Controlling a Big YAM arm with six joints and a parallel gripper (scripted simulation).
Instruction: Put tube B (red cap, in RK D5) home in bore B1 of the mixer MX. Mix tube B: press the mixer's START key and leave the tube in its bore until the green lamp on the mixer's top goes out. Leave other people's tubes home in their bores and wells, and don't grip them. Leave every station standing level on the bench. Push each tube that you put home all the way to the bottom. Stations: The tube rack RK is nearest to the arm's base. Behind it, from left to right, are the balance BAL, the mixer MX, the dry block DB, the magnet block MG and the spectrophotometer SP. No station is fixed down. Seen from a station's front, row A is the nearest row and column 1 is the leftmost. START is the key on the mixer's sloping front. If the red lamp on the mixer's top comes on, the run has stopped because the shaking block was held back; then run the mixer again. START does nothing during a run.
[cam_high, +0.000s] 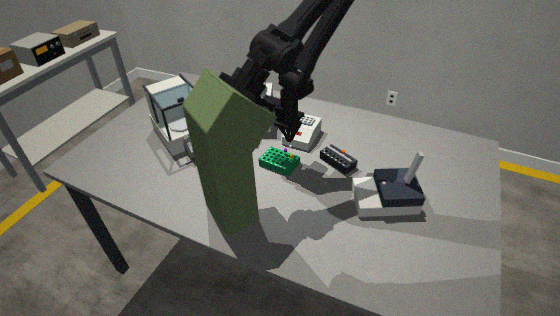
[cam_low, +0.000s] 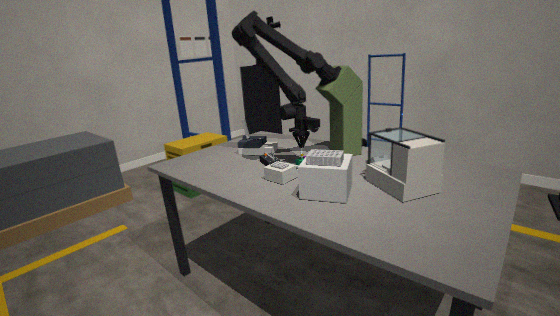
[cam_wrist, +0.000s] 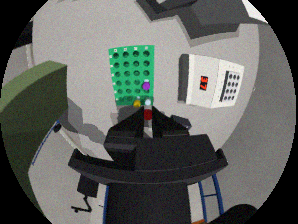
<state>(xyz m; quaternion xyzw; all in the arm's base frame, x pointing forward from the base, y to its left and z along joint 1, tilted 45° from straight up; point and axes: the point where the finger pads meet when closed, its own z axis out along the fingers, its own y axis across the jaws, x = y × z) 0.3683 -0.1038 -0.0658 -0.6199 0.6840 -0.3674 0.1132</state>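
The grey shaking block lies 24 cm ahead of my hand, 24 cm to the left of it and 5 cm above it. From my hand the other things lie so: purple-capped tube 2 cm to the left, 8 cm below; then green rack RK 2 cm behind, 3 cm to the left, 9 cm below; then tube B 2 cm below.
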